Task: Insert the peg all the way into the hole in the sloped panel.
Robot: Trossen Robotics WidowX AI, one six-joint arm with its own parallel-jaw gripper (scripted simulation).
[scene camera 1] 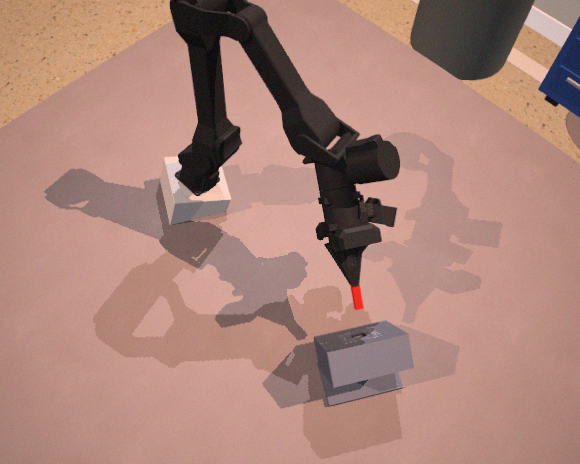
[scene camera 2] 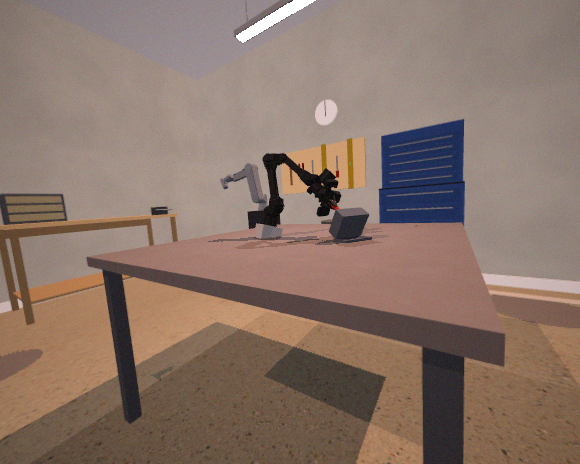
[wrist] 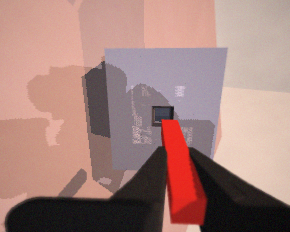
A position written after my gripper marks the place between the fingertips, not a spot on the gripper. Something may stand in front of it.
In view: my gripper (scene camera 1: 354, 285) and a red peg (wrist: 186, 197).
My gripper also shows in the wrist view (wrist: 174, 154).
